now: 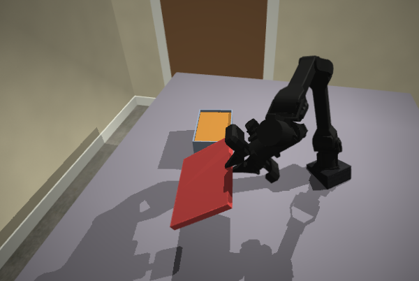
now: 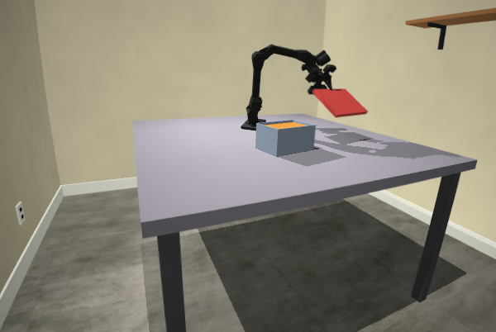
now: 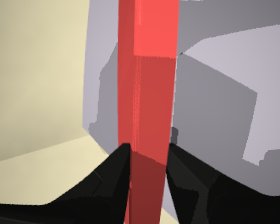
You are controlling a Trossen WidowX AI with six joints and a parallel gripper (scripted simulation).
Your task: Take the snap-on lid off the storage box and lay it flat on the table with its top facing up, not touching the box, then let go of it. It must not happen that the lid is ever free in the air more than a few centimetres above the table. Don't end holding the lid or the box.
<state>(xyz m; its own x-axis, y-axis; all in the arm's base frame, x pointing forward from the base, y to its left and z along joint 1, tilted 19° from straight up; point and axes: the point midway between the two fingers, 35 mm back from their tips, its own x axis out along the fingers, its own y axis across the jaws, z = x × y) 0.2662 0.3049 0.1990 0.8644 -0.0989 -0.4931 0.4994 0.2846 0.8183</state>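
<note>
My hand is 10 cm short of the lid, 1 cm to the right of it and 6 cm above it. Round my hand: storage box (12 cm ahead, 35 cm to the right, 20 cm below).
</note>
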